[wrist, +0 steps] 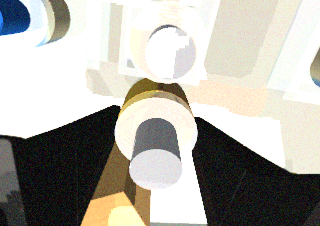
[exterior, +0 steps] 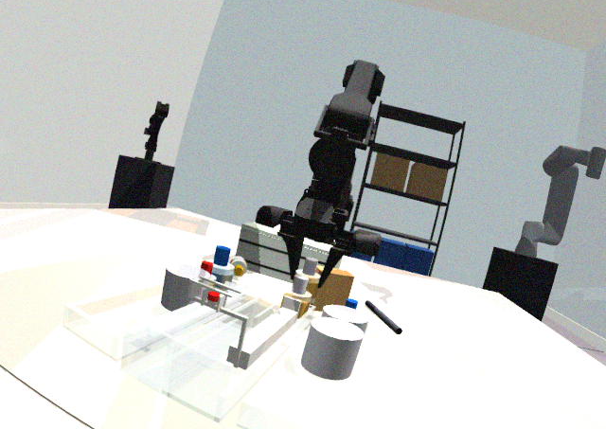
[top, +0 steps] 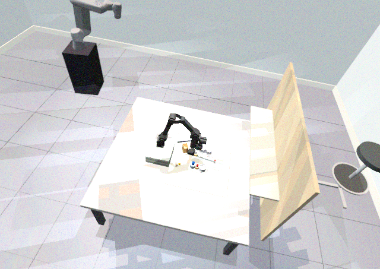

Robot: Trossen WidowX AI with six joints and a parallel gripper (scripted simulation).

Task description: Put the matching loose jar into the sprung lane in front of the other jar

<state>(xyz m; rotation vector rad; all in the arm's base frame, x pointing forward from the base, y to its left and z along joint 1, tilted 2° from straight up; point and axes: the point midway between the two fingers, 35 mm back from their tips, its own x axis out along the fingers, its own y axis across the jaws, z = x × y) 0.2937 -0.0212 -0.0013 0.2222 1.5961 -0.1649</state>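
The tan box lies 60 mm behind my gripper tip, 40 mm to the left of it and 20 mm below it. Round my gripper tip: black rod: 70 mm behind, 150 mm to the left, 50 mm below.
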